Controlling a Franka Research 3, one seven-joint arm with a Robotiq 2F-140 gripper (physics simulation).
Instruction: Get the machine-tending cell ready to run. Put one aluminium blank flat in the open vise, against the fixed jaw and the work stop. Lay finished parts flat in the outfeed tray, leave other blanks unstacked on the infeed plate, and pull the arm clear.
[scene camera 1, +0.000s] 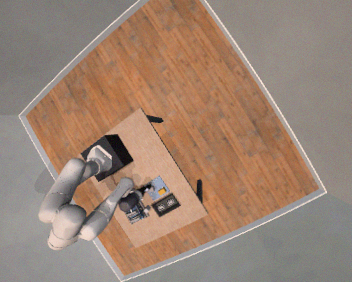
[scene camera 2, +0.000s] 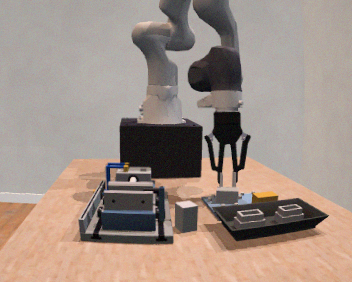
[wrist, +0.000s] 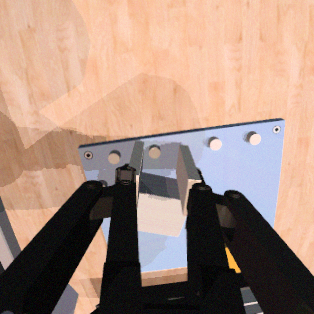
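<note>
My gripper (scene camera 2: 228, 186) (wrist: 159, 157) is empty, its fingers partly closed with a gap between them. They stand low over the blue infeed plate (scene camera 2: 210, 202) (wrist: 240, 175), close to a grey blank (scene camera 2: 227, 196) (wrist: 160, 215). In the wrist view the fingers overlap the blank's sides; whether they touch it cannot be told. A grey block (scene camera 2: 186, 216) stands upright on the table between the vise (scene camera 2: 128, 220) (scene camera 1: 137, 216) and the outfeed tray (scene camera 2: 280, 231) (scene camera 1: 166, 212). Two finished parts (scene camera 2: 250, 217) (scene camera 2: 289, 212) lie apart in the tray. The space between the vise jaws is hidden.
A yellow block (scene camera 2: 265, 197) (wrist: 233, 260) (scene camera 1: 162, 191) sits on the plate near the tray. Small pegs (wrist: 215, 143) stick up from the plate. The black robot pedestal (scene camera 2: 160, 150) (scene camera 1: 120, 150) stands behind the vise. The vise's upright side wall (scene camera 2: 92, 211) is on its left.
</note>
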